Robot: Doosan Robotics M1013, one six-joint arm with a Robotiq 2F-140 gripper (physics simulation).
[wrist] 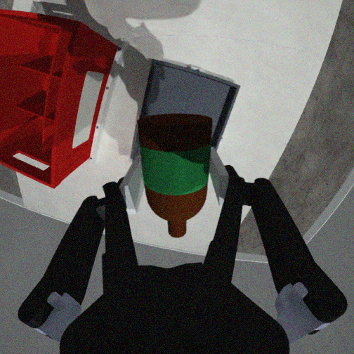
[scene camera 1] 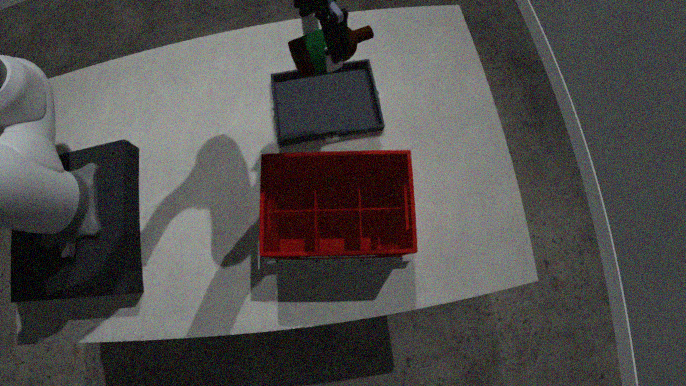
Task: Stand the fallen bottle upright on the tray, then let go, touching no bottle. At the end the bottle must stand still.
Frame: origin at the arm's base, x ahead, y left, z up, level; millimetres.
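Seen in the pictures: gripper, fingertip midpoint: (scene camera 1: 323,53); arm's base, origin of the base link: (scene camera 1: 71,205).
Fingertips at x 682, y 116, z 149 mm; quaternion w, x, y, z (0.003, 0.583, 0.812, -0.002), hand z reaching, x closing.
Note:
Offsets run from my fingertips to a thing's top centre. "spot": to the spot under its first point. Level surfaces: height alone.
The brown bottle with a green label @(22 mm ahead, 5 mm left, 52 mm up) (scene camera 1: 316,49) (wrist: 175,170) lies sideways in the grip, its neck to the right in the scene view and its base to the left. My gripper (scene camera 1: 334,52) (wrist: 175,162) is shut on the bottle around its label and holds it raised above the table. The grey tray @(spot: 117 mm ahead, 72 mm right, 193 mm down) (scene camera 1: 382,116) (wrist: 229,107) lies below the bottle; in the scene view the bottle overlaps its back edge, and the tray floor that shows has no bottle on it. The gripper's fingers hide part of the bottle in the scene view.
A red crate with compartments @(spot: 95 mm ahead, 305 mm right, 44 mm down) (scene camera 1: 413,200) (wrist: 70,30) stands close in front of the tray in the scene view. The robot's dark base block (scene camera 1: 122,200) stands at the left of the pale table @(219 mm down) (scene camera 1: 465,175).

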